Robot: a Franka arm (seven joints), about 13 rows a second.
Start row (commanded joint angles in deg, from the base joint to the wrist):
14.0, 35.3, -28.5, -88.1, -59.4, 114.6, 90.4
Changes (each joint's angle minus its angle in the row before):
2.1, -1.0, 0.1, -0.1, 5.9, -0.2, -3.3
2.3, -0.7, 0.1, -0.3, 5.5, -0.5, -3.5
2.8, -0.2, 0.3, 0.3, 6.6, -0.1, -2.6
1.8, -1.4, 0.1, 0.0, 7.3, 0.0, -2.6
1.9, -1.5, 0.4, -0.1, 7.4, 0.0, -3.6
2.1, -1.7, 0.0, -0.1, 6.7, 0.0, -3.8
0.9, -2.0, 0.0, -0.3, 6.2, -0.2, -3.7
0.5, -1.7, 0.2, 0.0, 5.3, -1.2, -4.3
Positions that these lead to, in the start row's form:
16.1, 34.3, -28.4, -88.2, -53.5, 114.4, 87.1
18.4, 33.6, -28.3, -88.5, -48.0, 113.9, 83.6
21.2, 33.4, -28.0, -88.2, -41.4, 113.8, 81.0
23.0, 32.0, -27.9, -88.2, -34.1, 113.8, 78.4
24.9, 30.5, -27.5, -88.3, -26.7, 113.8, 74.8
27.0, 28.8, -27.5, -88.4, -20.0, 113.8, 71.0
27.9, 26.8, -27.5, -88.7, -13.8, 113.6, 67.3
28.4, 25.1, -27.3, -88.7, -8.5, 112.4, 63.0

